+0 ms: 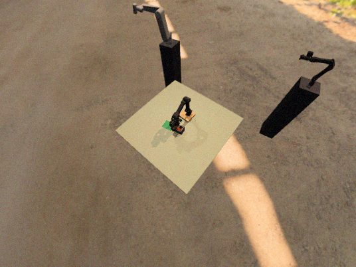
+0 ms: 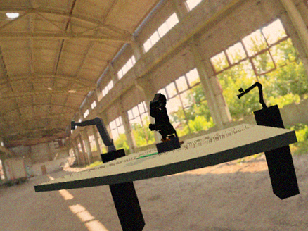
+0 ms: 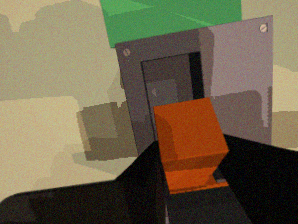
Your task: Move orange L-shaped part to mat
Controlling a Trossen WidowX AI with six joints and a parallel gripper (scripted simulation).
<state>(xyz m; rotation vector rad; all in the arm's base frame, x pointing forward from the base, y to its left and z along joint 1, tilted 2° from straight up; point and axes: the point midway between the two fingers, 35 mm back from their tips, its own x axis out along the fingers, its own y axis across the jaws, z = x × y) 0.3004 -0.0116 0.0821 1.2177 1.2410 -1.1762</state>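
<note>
The green mat lies 14 cm to the right of my gripper tip, 9 cm below it and 1 cm behind it. The rest, counted from my gripper tip: orange L-shaped part 3 cm to the left, 3 cm below, 2 cm behind.
</note>
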